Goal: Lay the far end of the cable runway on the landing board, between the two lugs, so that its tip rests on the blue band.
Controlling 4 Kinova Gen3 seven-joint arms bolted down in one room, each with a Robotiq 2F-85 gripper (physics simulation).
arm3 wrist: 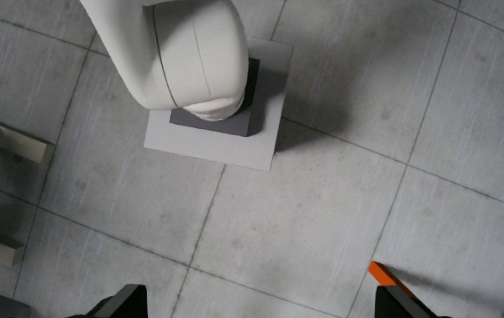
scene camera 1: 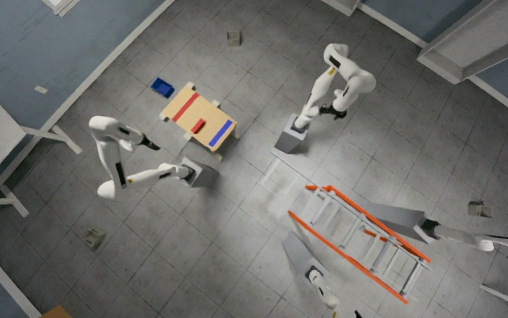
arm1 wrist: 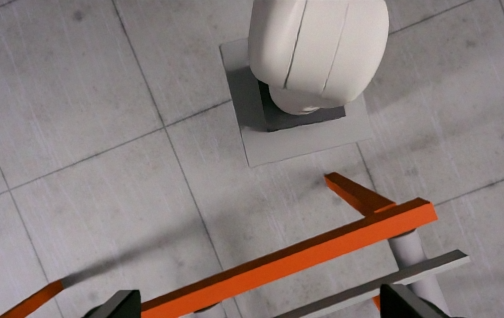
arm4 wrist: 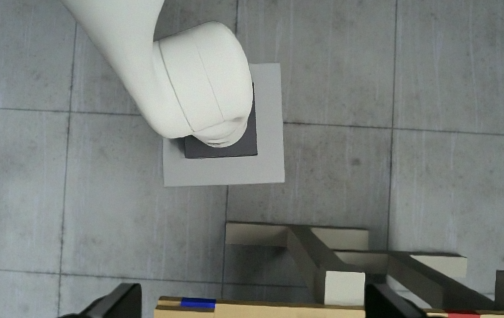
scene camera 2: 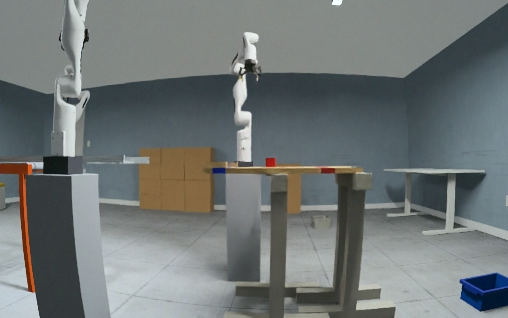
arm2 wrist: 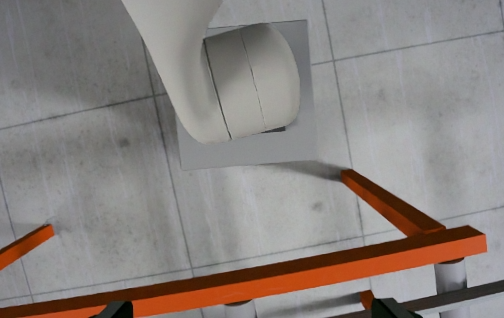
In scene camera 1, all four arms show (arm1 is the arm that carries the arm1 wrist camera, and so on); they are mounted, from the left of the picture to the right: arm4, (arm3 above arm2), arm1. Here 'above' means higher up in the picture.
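The cable runway [scene camera 1: 291,165] [scene camera 2: 136,160], a pale ladder-like frame, lies along the orange roller stand; its far end overhangs towards the landing board. Its grey rail also shows in the arm1 wrist view [arm1 wrist: 425,270] and arm2 wrist view [arm2 wrist: 460,295]. The landing board [scene camera 1: 192,112] [scene camera 2: 290,170] [arm4 wrist: 280,311] stands apart from it, with a blue band [scene camera 1: 220,133] [scene camera 2: 219,171] [arm4 wrist: 198,303] at one end. The lugs cannot be made out. Arm1's gripper [arm1 wrist: 260,302], arm2's gripper [arm2 wrist: 252,310], arm3's gripper [arm3 wrist: 261,300] [scene camera 1: 334,111] and arm4's gripper [arm4 wrist: 253,300] [scene camera 1: 151,144] are open, touching nothing.
A red block [scene camera 1: 198,125] [scene camera 2: 270,162] sits on the board near a red band [scene camera 1: 185,108] [scene camera 2: 327,170]. The orange stand [scene camera 1: 345,257] [arm1 wrist: 300,252] [arm2 wrist: 280,277] stands between the arm1 and arm2 pedestals. A blue bin [scene camera 1: 162,87] [scene camera 2: 485,292] is on the floor.
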